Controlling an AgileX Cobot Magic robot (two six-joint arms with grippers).
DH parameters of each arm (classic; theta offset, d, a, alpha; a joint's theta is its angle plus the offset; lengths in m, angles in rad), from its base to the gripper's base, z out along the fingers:
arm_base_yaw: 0 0.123 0 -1.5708
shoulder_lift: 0.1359 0 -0.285 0
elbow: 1.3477 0 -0.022 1.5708
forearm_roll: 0 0.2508 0 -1.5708
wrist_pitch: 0 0 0.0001 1.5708
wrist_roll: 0 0.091 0 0
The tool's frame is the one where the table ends.
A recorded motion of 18 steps. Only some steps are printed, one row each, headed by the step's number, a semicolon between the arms.
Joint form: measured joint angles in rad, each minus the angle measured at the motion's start. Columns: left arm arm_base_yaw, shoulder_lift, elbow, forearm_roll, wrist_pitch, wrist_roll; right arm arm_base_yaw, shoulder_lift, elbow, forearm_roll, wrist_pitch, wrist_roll.
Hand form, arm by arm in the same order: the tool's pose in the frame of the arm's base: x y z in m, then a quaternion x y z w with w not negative. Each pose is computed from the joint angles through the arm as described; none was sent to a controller.
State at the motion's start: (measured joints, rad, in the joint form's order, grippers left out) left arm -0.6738 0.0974 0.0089 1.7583 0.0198 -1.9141; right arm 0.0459 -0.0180 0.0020 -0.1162 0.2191 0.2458
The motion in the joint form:
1: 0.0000 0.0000 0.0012 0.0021 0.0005 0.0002; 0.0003 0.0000 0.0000 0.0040 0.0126 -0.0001
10: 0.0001 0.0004 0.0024 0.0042 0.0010 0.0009; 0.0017 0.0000 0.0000 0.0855 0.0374 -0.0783
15: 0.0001 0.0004 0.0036 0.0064 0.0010 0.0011; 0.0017 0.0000 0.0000 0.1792 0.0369 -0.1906
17: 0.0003 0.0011 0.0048 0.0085 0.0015 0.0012; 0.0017 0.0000 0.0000 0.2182 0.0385 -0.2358
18: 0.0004 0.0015 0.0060 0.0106 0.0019 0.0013; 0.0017 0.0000 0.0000 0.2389 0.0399 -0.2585
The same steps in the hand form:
1: 0.0519 -0.0390 0.2043 0.17663 0.69068 -0.27534 0.64494; 0.0545 0.0002 0.1926 0.04235 0.74938 0.05065 0.65885
10: 0.0520 -0.0390 0.2039 0.17753 0.69098 -0.27403 0.64493; 0.0541 0.0019 0.1903 0.03676 0.75825 0.05731 0.64840
15: 0.0520 -0.0390 0.2035 0.17848 0.69115 -0.27309 0.64488; 0.0540 0.0040 0.1903 0.02082 0.75857 0.05929 0.64856
17: 0.0521 -0.0390 0.2030 0.17917 0.69161 -0.27190 0.64470; 0.0539 0.0049 0.1903 0.01473 0.75896 0.06062 0.64814
18: 0.0521 -0.0390 0.2026 0.17991 0.69195 -0.27082 0.64459; 0.0538 0.0054 0.1902 0.01195 0.75927 0.06176 0.64773

